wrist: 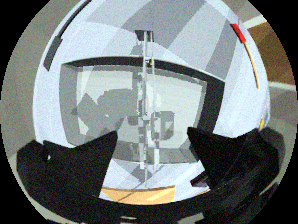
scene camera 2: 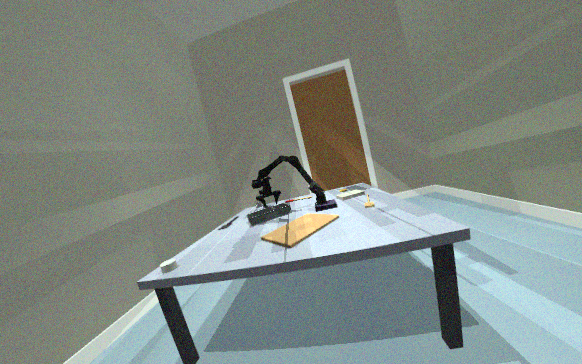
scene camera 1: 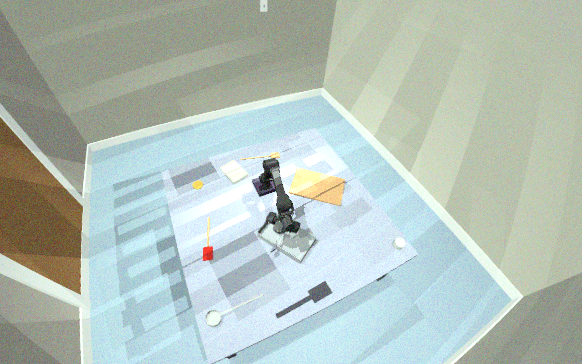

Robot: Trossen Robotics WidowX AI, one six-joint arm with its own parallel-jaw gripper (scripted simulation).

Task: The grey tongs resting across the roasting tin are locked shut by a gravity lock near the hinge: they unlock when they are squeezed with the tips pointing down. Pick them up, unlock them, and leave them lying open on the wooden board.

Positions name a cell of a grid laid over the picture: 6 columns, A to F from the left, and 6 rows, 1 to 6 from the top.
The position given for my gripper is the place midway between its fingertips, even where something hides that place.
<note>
My gripper (wrist: D4) is open and holds nothing. Also in view: a wooden board (scene camera 1: D4) and a roasting tin (scene camera 1: D5).
The wooden board also shows in the wrist view (wrist: D6) and in scene camera 2 (scene camera 2: C4). The roasting tin is seen too in the wrist view (wrist: C3).
</note>
